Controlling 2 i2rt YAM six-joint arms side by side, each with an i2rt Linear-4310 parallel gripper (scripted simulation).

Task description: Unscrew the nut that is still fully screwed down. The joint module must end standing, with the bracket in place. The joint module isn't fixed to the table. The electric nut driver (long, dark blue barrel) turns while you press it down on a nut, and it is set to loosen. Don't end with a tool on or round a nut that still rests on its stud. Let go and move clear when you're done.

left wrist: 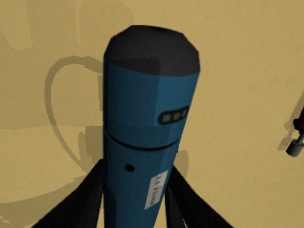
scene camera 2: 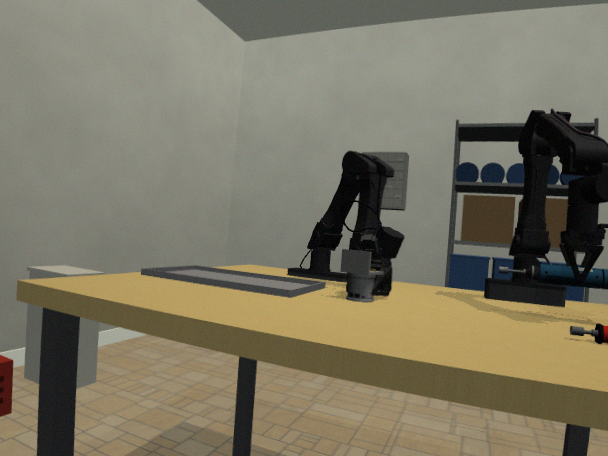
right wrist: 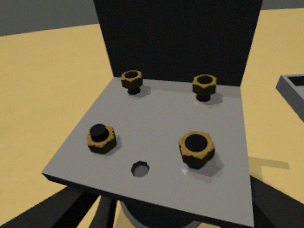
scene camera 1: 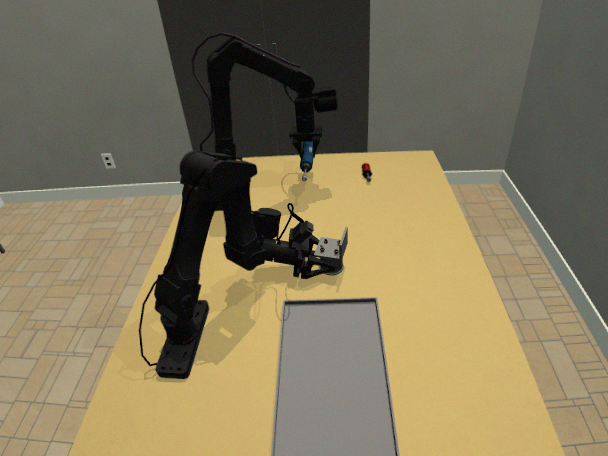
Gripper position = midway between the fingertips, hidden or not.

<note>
In view: my left gripper (scene camera 2: 577, 280), my right gripper (scene camera 1: 334, 260), an electric nut driver (left wrist: 150, 73), a bracket (right wrist: 170, 50), a grey tray (scene camera 1: 332, 384), a joint module (scene camera 2: 360, 286) and a nut (right wrist: 196, 148).
The grey tray shows as well in scene camera 2 (scene camera 2: 289, 287). My left gripper also shows in the left wrist view (left wrist: 136, 167) and in scene camera 1 (scene camera 1: 307, 157). My right gripper shows as well in the right wrist view (right wrist: 163, 159). The right wrist view does not show the electric nut driver: it is out of frame. The left wrist view misses the bracket: it is out of frame.
</note>
